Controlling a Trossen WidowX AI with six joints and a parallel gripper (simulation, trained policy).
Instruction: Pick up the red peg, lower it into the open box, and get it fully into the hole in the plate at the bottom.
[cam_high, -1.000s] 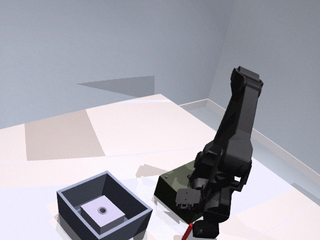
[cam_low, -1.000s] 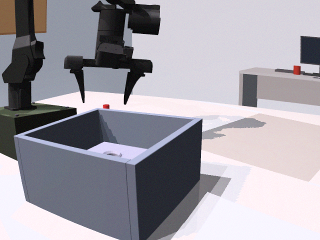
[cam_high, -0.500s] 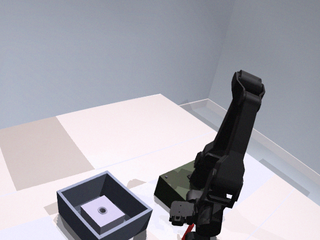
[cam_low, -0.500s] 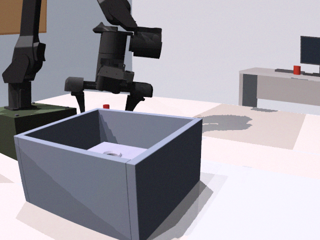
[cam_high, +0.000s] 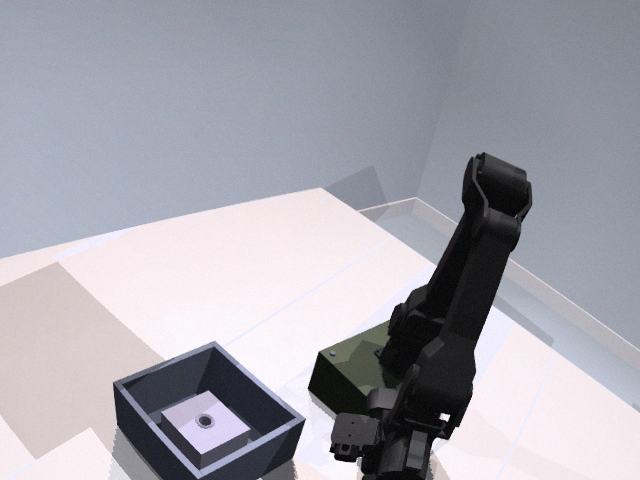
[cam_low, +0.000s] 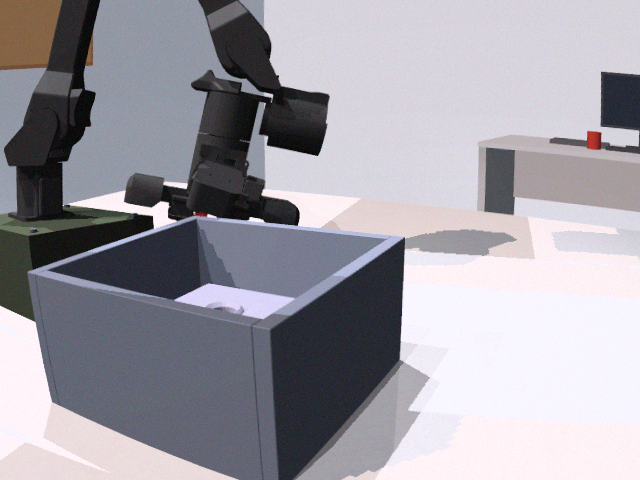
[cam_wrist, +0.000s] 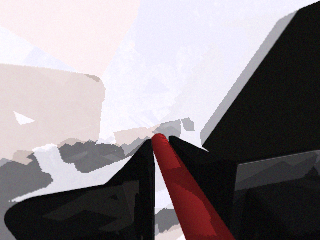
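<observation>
Now: the light grey plate 210 mm ahead of my gripper tip, 130 mm to the right of it and 40 mm above it. Round my gripper tip: grey box: 210 mm ahead, 130 mm to the right, 20 mm above; then red peg: 40 mm above.
</observation>
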